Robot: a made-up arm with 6 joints.
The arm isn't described. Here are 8 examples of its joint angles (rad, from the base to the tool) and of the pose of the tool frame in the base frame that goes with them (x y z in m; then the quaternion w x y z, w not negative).
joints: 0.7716 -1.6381 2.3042 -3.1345 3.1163 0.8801
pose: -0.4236 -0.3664 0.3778 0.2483 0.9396 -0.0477 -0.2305
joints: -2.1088 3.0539 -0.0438 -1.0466 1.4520 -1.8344
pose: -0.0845 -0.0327 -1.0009 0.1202 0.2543 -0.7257 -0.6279
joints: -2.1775 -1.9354 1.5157 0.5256 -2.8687 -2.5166
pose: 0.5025 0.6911 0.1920 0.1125 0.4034 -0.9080 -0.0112
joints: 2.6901 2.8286 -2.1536 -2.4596 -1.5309 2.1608
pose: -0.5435 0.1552 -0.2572 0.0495 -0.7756 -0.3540 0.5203
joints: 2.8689 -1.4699 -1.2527 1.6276 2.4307 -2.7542
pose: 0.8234 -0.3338 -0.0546 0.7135 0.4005 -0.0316 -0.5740
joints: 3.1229 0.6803 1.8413 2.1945 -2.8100 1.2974
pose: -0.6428 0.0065 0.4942 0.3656 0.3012 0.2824 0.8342
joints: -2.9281 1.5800 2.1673 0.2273 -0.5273 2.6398
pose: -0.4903 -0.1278 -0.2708 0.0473 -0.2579 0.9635 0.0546
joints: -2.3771 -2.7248 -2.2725 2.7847 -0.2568 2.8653
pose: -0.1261 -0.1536 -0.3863 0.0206 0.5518 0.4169 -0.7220
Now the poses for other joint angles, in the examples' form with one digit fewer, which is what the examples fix.
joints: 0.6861 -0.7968 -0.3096 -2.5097 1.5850 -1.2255
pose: -0.714 -0.621 0.818 0.234 0.474 0.799 -0.285
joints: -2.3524 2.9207 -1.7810 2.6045 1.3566 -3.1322
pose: -0.311 -0.433 -0.292 0.295 -0.192 0.193 -0.916
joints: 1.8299 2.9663 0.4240 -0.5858 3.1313 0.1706
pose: -0.045 0.043 -0.864 0.272 -0.059 0.104 0.955
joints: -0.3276 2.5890 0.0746 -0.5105 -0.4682 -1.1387
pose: 0.647 -0.161 -0.893 0.327 -0.572 0.692 -0.296
